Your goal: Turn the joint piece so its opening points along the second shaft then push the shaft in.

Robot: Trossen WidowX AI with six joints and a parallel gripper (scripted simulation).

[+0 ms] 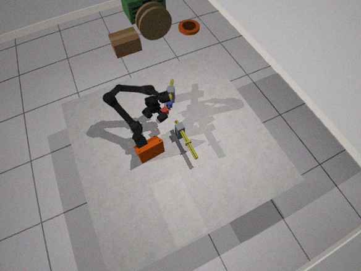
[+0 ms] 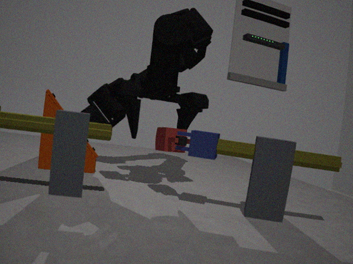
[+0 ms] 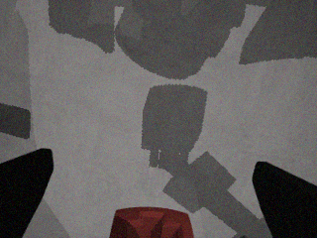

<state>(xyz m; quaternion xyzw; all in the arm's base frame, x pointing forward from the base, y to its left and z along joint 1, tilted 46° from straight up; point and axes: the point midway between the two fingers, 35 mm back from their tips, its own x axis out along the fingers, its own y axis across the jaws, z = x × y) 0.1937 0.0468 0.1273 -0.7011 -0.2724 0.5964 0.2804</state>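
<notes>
The red square joint piece is 6 cm ahead of my gripper tip and 1 cm above it.
</notes>
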